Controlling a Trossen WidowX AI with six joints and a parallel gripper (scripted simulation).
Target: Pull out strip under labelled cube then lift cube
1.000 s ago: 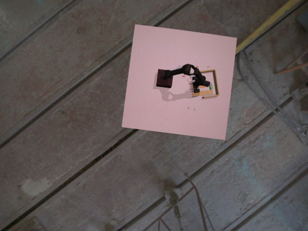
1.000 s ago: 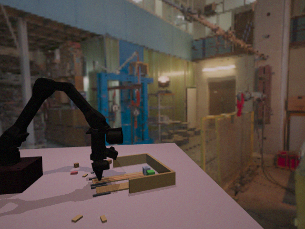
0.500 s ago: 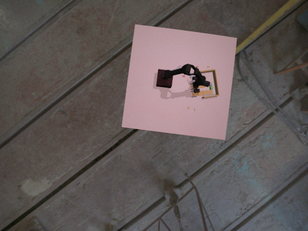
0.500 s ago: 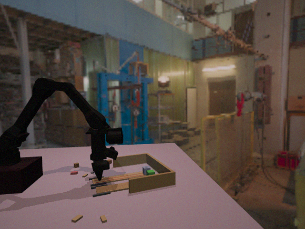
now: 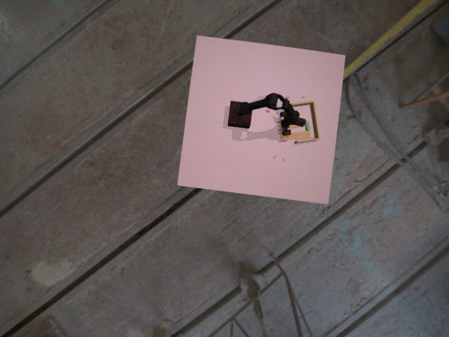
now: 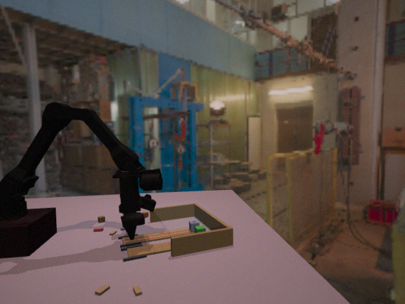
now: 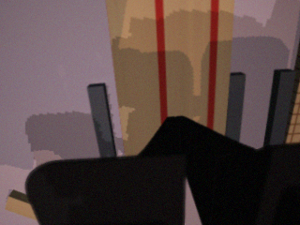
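The labelled grey cube is 20 cm ahead of my gripper tip, 5 cm to the left of it and 1 cm above it. From my gripper tip the other things lie so: grey disc: 11 cm to the left, 5 cm behind; then red chip: 14 cm behind, 11 cm to the left.
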